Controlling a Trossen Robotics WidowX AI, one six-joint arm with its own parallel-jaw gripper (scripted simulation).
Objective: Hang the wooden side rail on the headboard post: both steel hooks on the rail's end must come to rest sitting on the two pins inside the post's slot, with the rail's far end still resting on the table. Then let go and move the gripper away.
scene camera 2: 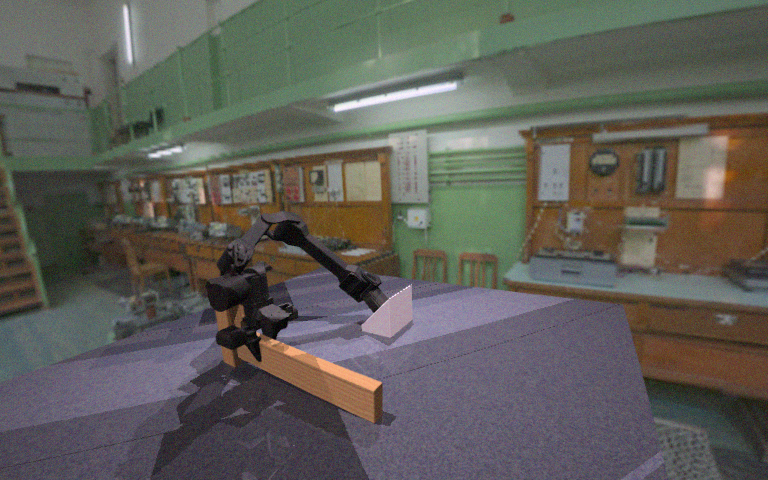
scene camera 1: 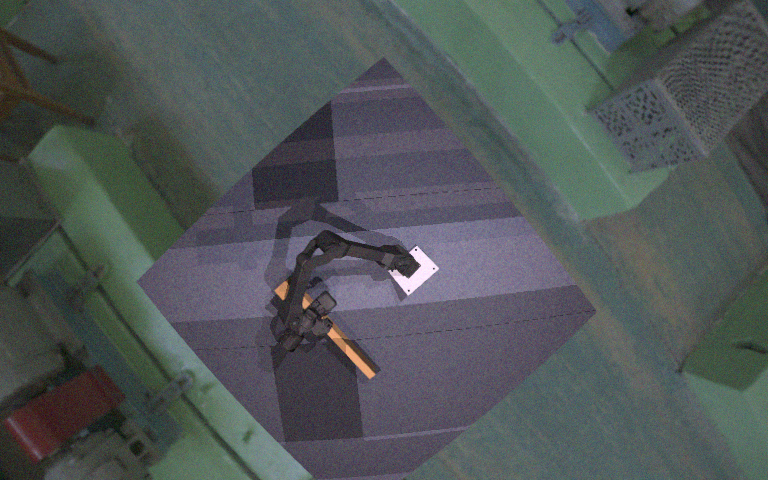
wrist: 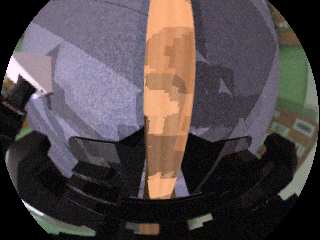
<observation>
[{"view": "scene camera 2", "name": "my gripper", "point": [265, 358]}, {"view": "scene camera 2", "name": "wooden side rail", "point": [360, 395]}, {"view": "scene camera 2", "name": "wooden headboard post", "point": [233, 316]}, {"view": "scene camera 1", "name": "my gripper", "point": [314, 309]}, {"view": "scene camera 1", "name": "wooden side rail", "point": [336, 334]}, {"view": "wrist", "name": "my gripper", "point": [160, 128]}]
</observation>
